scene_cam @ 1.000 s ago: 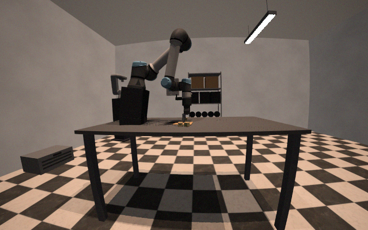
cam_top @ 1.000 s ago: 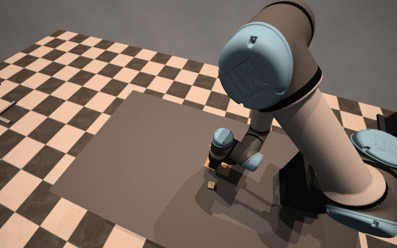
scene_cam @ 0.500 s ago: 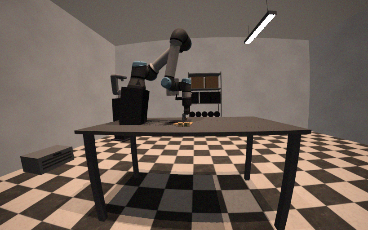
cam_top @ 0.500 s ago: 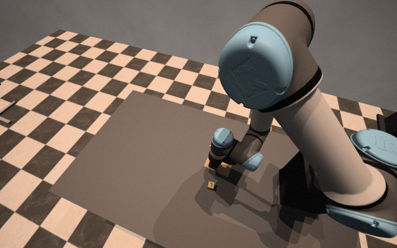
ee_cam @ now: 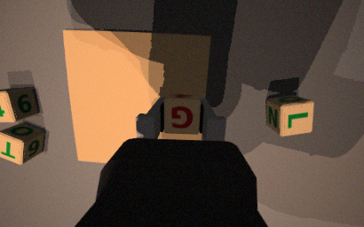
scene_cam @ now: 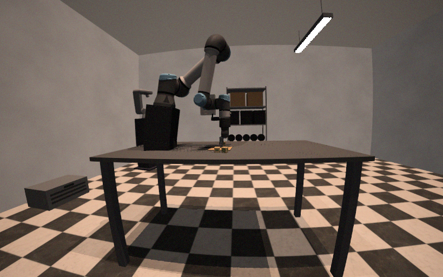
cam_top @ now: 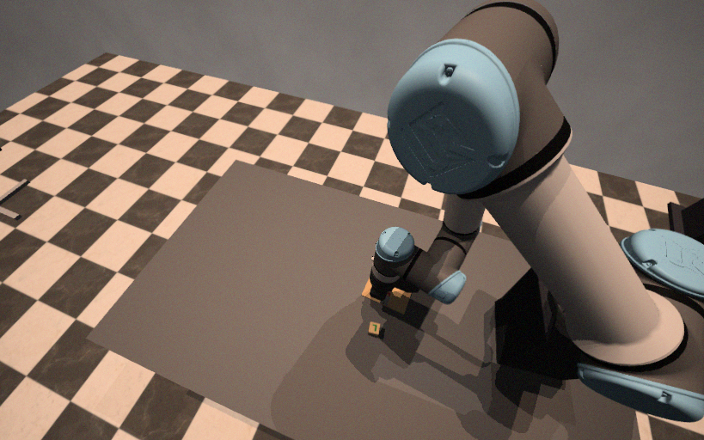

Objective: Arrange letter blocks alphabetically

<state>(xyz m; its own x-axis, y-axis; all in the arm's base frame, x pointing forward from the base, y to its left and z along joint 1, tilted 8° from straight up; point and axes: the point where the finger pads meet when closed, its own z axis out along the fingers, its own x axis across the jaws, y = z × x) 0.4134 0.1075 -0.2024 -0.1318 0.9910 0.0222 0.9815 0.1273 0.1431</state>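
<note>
The orange mat is 5 cm to the right of my hand, 2 cm below it and 1 cm ahead of it.
</note>
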